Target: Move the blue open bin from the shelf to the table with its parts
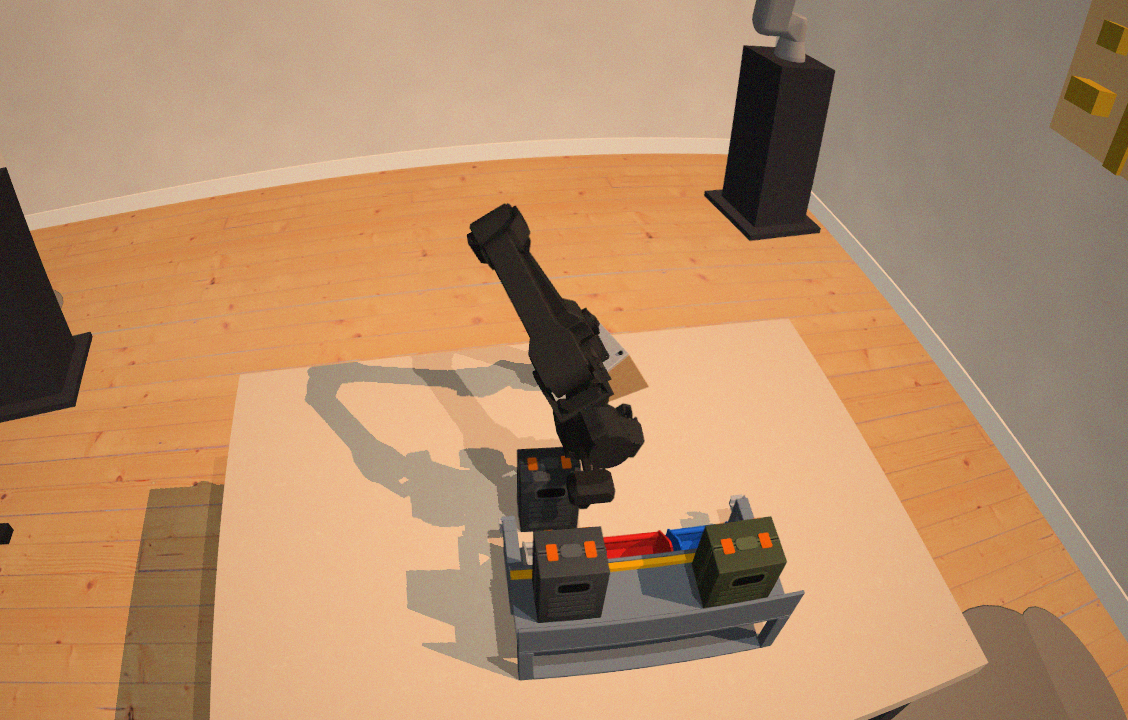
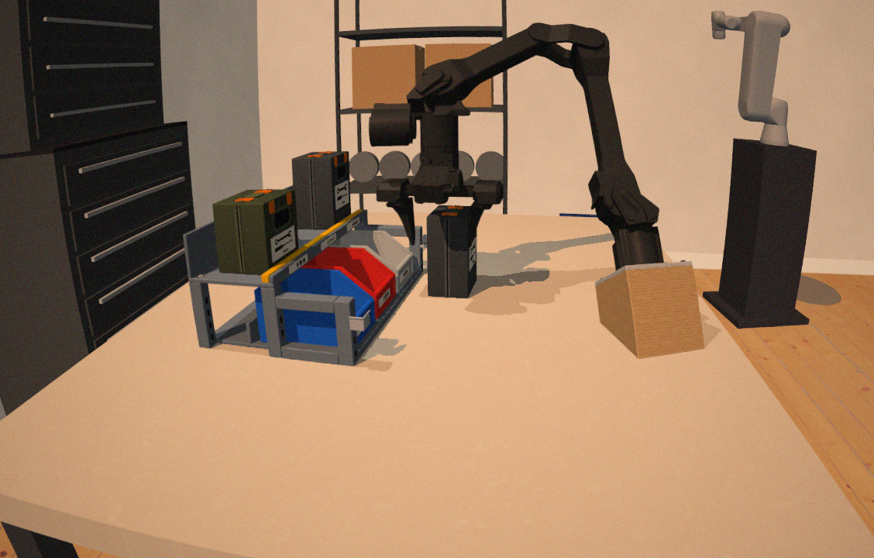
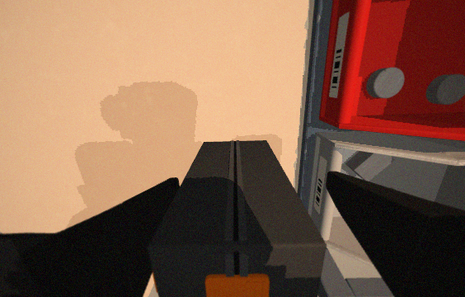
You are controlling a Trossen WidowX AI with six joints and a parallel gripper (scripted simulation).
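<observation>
Right now my hand is 17 cm short of the blue open bin, 15 cm to the right of it and 8 cm above it. The rest, counted from my hand: red bin: 15 cm ahead, 8 cm below, 4 cm to the left; then yellow rail: 18 cm ahead, 3 cm to the left, 1 cm below; then green case: 25 cm ahead, 13 cm to the left, 3 cm above.
</observation>
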